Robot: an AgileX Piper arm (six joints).
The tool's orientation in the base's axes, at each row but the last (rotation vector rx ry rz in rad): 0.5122 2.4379 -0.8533; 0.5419 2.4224 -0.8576; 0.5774 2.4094 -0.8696; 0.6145 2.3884 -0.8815; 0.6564 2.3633 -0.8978; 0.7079 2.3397 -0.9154; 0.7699 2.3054 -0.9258; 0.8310 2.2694 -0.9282; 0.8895 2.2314 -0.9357; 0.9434 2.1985 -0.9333; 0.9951 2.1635 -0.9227; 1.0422 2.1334 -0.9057; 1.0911 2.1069 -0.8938
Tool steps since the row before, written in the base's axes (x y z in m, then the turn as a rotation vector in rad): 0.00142 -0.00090 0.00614 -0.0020 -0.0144 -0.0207; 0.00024 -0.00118 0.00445 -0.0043 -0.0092 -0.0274; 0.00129 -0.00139 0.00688 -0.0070 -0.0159 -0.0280; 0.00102 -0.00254 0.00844 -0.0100 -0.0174 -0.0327; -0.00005 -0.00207 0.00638 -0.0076 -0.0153 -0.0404; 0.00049 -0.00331 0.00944 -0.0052 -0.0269 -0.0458; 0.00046 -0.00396 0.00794 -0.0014 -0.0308 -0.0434; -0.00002 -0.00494 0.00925 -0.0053 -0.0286 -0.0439; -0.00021 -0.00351 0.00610 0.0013 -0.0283 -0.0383; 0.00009 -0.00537 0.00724 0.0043 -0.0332 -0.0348; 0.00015 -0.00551 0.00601 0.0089 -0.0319 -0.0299; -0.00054 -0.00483 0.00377 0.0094 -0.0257 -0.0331; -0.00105 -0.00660 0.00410 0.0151 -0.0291 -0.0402
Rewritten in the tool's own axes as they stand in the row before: -0.00479 -0.00283 -0.00309 0.0108 -0.0019 0.0228; -0.00300 -0.00278 -0.00212 0.0175 0.0038 0.0231; -0.00535 -0.00345 -0.00323 0.0185 -0.0021 0.0272; -0.00645 -0.00501 -0.00346 0.0233 -0.0027 0.0303; -0.00442 -0.00429 -0.00265 0.0268 0.0036 0.0345; -0.00722 -0.00602 -0.00345 0.0253 0.0002 0.0470; -0.00670 -0.00552 -0.00190 0.0199 -0.0007 0.0494; -0.00786 -0.00666 -0.00197 0.0235 -0.0020 0.0471; -0.00535 -0.00445 -0.00104 0.0156 0.0009 0.0450; -0.00724 -0.00536 -0.00016 0.0095 -0.0006 0.0473; -0.00668 -0.00461 0.00075 0.0039 0.0021 0.0444; -0.00458 -0.00386 0.00141 0.0087 0.0064 0.0416; -0.00554 -0.00496 0.00249 0.0097 0.0118 0.0496
